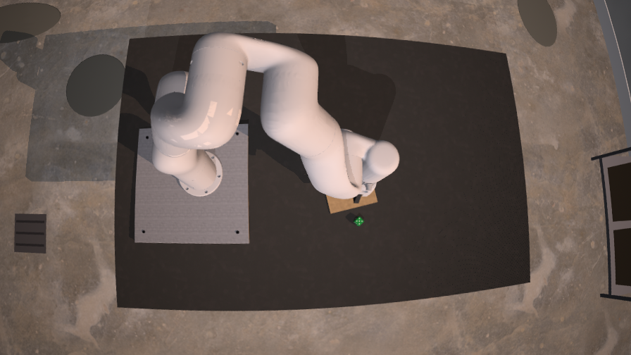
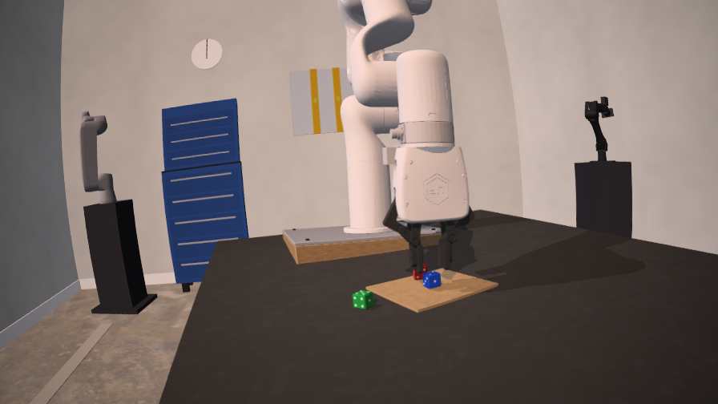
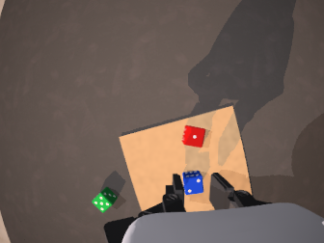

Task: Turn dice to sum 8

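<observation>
The blue die is 4 cm below my hand. Round my hand: tan mat: 5 cm below; green die: 4 cm ahead, 10 cm to the right, 4 cm below; red die: 5 cm behind, 1 cm to the right, 4 cm below.
</observation>
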